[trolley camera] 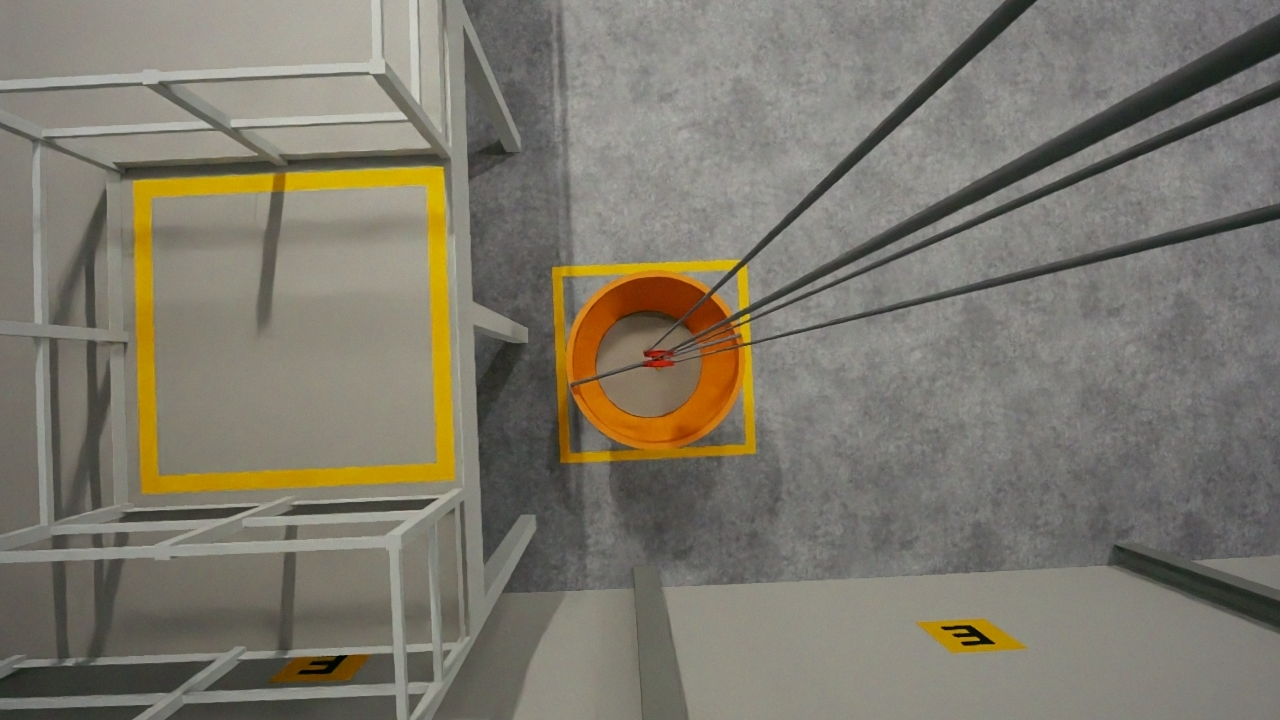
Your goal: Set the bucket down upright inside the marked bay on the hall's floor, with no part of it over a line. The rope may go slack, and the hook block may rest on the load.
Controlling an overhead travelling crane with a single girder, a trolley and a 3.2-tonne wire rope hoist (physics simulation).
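Observation:
The orange bucket point(626, 425) is upright and seen from above, with its round rim and grey bottom showing. It appears within the yellow outline of the marked bay point(564, 429) on the grey floor. In this view its rim comes very close to the left and right lines and overlaps the top line. The rim stands above the floor, so whether its base touches down cannot be told. My red hook block point(658, 358) is over the bucket's middle, shut on the bucket by its thin handle, which runs to the rim on both sides. The ropes look straight.
A raised platform point(460, 268) with white railings point(395, 608) stands at the left, its legs reaching towards the bay. A larger yellow square point(143, 358) is marked on it. A grey pillar point(657, 640) and a wall with a yellow sign point(971, 635) are at the bottom.

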